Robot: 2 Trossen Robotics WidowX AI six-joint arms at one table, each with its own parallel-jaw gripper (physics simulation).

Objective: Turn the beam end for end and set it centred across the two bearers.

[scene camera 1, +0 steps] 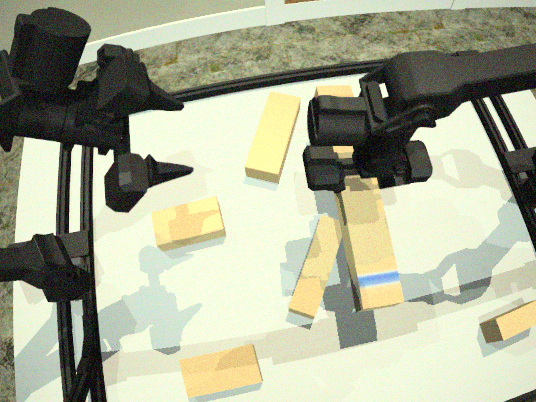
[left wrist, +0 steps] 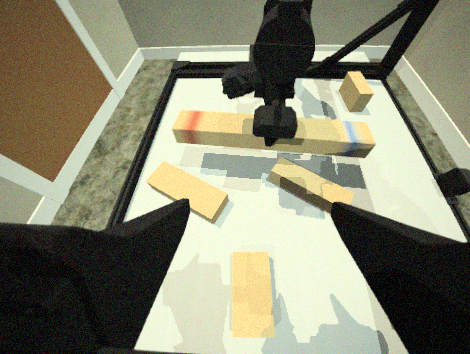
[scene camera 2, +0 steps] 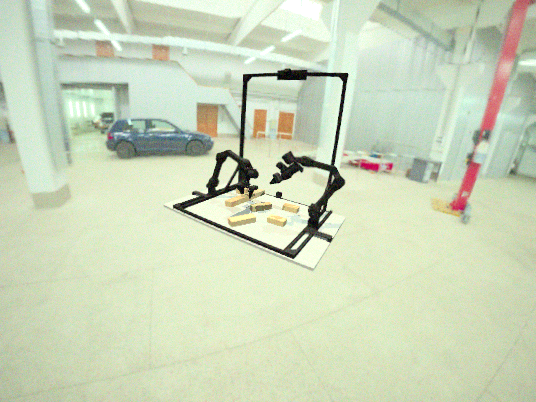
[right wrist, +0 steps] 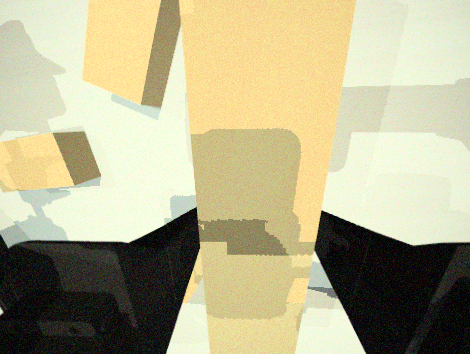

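The long beam is pale wood with a red band near one end and a blue band near the other. The blue end points down the picture in scene camera 1; the red band is hidden there. My right gripper is shut on the beam near its middle and holds it above the table. My left gripper is open and empty, above the table and apart from the beam. I cannot tell which blocks are the bearers.
A slanted block and a narrow block lie beside the beam. Further blocks are one near my left gripper, one at the bottom and one at the right in scene camera 1.
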